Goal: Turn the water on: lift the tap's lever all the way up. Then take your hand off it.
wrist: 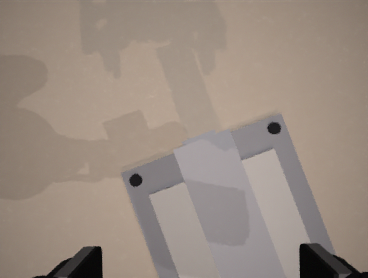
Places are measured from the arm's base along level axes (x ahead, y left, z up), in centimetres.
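Pixels of known places: gripper, fingertip midpoint: (200, 267).
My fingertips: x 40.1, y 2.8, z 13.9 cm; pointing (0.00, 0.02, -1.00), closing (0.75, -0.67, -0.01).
Note:
Ahead of a thing's pixels: the offset from my fingertips to its top centre. "*": to the spot under its first point. Level surfaces: height alone.
The tap shows from above in the lower half of the wrist view, turned at a slant. Its flat pale grey lever {dy -1.5, dx +1.6, dz -4.7 cm} (212, 165) runs from the plate's upper edge down out of the bottom of the view. A thin edge of another grey part shows just behind its far end. The lever lies over the tap's grey base plate {* dy -3.7, dx +9.0, dz -19.5 cm} (292, 165). My gripper (201, 256) is open and empty, with one fingertip on each side of the lever in the view. The tap's lower part is out of view, and the lever's height and the gap to my fingers cannot be told.
Two black round bolt heads (135, 180) (274, 128) mark the upper corners of the base plate. A beige surface {dz -20.3 cm} (310, 60) surrounds the tap. Shadows of the arm and gripper fall on it at the left and top, and a shadow also crosses the lever.

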